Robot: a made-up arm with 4 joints.
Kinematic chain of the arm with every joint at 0, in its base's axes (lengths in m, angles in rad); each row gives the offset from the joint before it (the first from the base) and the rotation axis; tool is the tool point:
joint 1: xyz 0 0 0.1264 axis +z
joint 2: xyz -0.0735 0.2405 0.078 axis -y
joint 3: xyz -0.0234 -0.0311 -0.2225 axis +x
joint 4: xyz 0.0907 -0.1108 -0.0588 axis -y
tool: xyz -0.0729 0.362 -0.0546
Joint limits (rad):
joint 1: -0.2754..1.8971
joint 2: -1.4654..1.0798
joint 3: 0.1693..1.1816
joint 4: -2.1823..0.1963
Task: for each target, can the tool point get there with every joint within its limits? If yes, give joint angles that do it. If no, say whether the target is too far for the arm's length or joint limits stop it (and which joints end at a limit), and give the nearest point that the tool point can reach.
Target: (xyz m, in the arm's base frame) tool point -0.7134 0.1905 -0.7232
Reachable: no: too far | nearest point -0.4717 0.1260 -0.0996 | short by 0.672 m
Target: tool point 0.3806 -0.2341 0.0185
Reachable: no: joint limits stop it (at a limit: joint 1, joint 3, joint 4) | nearest point 0.0655 0.2671 0.1808 | short by 0.614 m
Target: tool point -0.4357 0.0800 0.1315
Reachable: yes | joints 1.0938 -0.5157 0.6089 -1.1500
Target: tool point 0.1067 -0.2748 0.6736
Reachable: no: joint limits stop it (at a limit: joint 1, joint 2, joint 3, joint 4) | nearest point -0.2403 -0.1475 0.2717 | short by 0.546 m
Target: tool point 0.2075 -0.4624 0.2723
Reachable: no: joint limits stop it (at a limit: joint 1, joint 2, joint 3) | nearest point -0.2418 -0.1609 0.2438 | short by 0.542 m
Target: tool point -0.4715 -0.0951 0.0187
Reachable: yes | joints 1.5260 -0.1014 0.3833 -0.5719
